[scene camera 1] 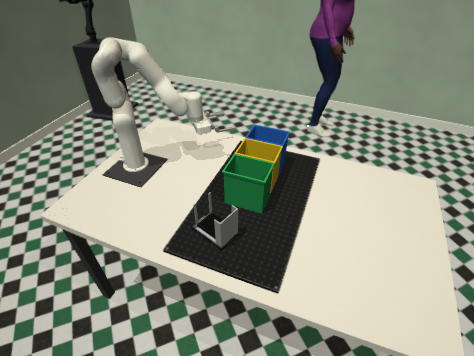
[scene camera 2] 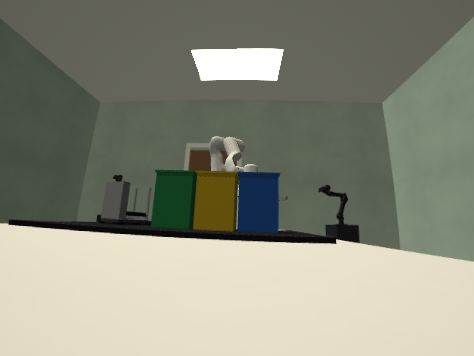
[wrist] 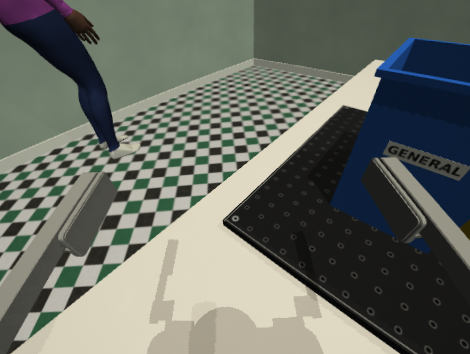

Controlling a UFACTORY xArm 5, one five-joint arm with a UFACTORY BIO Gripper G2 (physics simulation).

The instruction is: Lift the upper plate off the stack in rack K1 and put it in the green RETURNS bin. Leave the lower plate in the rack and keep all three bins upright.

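Places are measured from the arm's base along level axes (x right, y ahead, z up), in metres.
Pixels of known places: hand at its tool point: (scene camera 1: 224, 121) (wrist: 238, 204); arm's base at its link origin: (scene camera 1: 136, 164).
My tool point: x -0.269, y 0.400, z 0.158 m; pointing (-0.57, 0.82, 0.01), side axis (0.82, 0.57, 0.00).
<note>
For each thing: its top centre in the pictures, then the offset to it from my tool point. Level surfaces: height alone.
- Rack K1 at its top centre: (scene camera 1: 213, 205) (scene camera 2: 132, 185) dx +0.586, dy +0.131, dz -0.001 m
- dark flat shape at its top centre: (scene camera 1: 216, 225) (scene camera 2: 126, 211) dx +0.590, dy +0.140, dz -0.105 m
- green bin at its top centre: (scene camera 2: 183, 176) (scene camera 1: 248, 167) dx +0.372, dy +0.213, dz +0.028 m
- yellow bin at its top centre: (scene camera 2: 219, 177) (scene camera 1: 259, 149) dx +0.240, dy +0.228, dz +0.028 m
- blue bin at its top centre: (scene camera 2: 257, 178) (scene camera 1: 267, 134) dx +0.108, dy +0.244, dz +0.028 m
- black mat at its surface level: dz -0.152 m
My gripper (scene camera 1: 228, 122) (wrist: 241, 207) is open and empty, above the table at the blue bin's end of the black mat, well away from the rack. In scene camera 2 it is mostly hidden behind the bins. Rack K1 (scene camera 1: 227, 231) (scene camera 2: 114, 201), with a grey side panel and thin posts, stands at the near end of the mat. A dark flat shape (scene camera 1: 211, 225) (scene camera 2: 136, 214) lies low in it; separate plates cannot be told apart. The green bin (scene camera 1: 245, 190) (scene camera 2: 174, 200) stands upright beside the rack.
The yellow bin (scene camera 1: 260, 149) (scene camera 2: 216, 202) and the blue bin (scene camera 1: 270, 134) (scene camera 2: 258, 202) (wrist: 415, 117) stand upright in a row with the green one on the black mat (scene camera 1: 295, 200) (wrist: 345, 250). A person (scene camera 1: 327, 65) (wrist: 80, 75) stands beyond the table.
</note>
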